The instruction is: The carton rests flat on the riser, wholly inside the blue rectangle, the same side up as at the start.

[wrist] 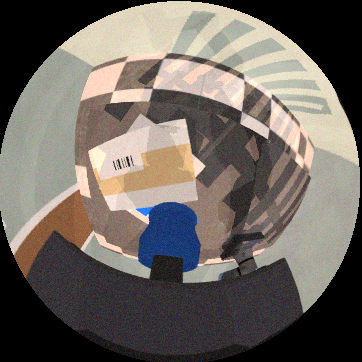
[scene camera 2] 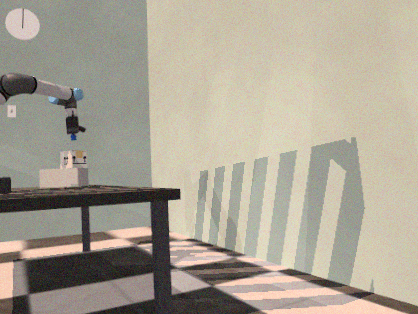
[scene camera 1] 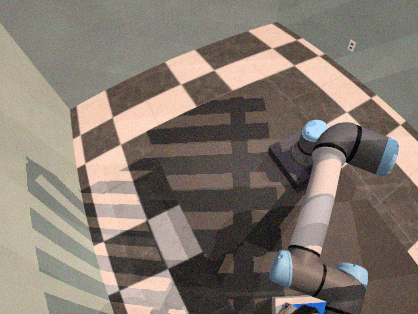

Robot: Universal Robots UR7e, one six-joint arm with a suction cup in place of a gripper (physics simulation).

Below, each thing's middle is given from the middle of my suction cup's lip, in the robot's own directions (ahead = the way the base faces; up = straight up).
I see the white carton (wrist: 144, 167) 140 mm below my suction cup, 50 mm to the left of it and 10 mm ahead of it. The rest, counted from my suction cup: riser (scene camera 2: 65, 177): 260 mm below, 80 mm to the left, 50 mm behind.
